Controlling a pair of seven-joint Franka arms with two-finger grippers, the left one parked.
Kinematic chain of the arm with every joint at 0, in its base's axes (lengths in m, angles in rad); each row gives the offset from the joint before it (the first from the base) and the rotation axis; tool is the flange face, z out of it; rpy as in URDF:
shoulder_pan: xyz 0 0 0.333 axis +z
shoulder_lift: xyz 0 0 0 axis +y
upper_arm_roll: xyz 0 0 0.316 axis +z
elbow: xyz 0.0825 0 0 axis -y
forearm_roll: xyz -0.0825 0 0.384 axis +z
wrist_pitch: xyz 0 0 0 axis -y
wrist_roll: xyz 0.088 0 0 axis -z
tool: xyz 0 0 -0.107 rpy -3.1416 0 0
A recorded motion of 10 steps. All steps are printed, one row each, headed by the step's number.
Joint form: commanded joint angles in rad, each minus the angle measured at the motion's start. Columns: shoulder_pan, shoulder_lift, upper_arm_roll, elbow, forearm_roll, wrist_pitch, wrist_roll.
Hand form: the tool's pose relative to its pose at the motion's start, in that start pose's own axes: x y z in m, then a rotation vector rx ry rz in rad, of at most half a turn. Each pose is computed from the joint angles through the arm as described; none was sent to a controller.
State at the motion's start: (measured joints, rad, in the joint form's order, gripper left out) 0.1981 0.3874 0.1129 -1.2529 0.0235 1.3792 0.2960
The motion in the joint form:
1: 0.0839 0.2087 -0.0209 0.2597 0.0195 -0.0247 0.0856
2: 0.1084 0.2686 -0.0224 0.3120 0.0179 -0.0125 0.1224
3: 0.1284 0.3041 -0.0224 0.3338 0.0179 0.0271 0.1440
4: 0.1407 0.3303 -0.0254 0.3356 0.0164 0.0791 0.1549
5: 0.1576 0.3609 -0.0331 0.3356 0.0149 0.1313 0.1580
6: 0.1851 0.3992 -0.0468 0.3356 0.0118 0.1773 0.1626
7: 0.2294 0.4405 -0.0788 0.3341 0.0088 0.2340 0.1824
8: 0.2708 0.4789 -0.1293 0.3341 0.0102 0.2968 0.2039
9: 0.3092 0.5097 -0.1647 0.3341 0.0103 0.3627 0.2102
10: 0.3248 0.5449 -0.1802 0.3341 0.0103 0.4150 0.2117
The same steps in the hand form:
1: 0.0408 -0.0529 0.0140 0.0204 0.0157 0.0241
2: 0.0530 -0.0711 0.0288 0.0191 0.0190 0.0414
3: 0.0618 -0.0875 0.0395 0.0276 0.0416 0.0456
4: 0.0721 -0.0975 0.0519 0.0358 0.0672 0.0496
5: 0.0828 -0.1089 0.0685 0.0386 0.0884 0.0455
6: 0.0924 -0.1248 0.0921 0.0291 0.0992 0.0380
7: 0.1010 -0.1447 0.1187 0.0098 0.1217 0.0431
8: 0.1121 -0.1554 0.1412 -0.0111 0.1598 0.0643
9: 0.1185 -0.1703 0.1581 -0.0216 0.2050 0.0580
10: 0.1273 -0.1774 0.1791 -0.0265 0.2273 0.0540

